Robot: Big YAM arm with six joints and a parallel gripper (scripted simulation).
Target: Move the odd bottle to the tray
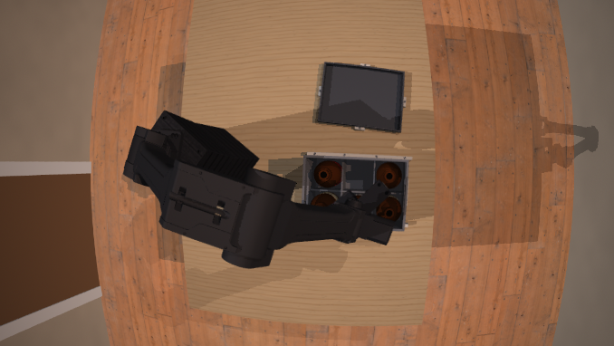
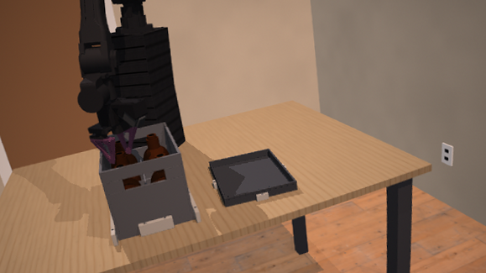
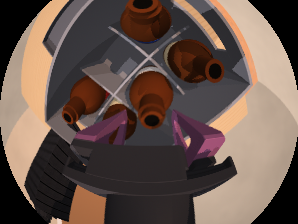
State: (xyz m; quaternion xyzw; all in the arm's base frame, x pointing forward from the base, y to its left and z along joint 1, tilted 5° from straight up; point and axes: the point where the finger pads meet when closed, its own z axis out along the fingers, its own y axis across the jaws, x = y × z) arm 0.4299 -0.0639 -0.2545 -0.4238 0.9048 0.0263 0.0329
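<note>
My hand is 70 mm above the grey crate and 50 mm to the right of it. Also, from my hand: dark tray 320 mm to the left, 140 mm below, 30 mm behind.
</note>
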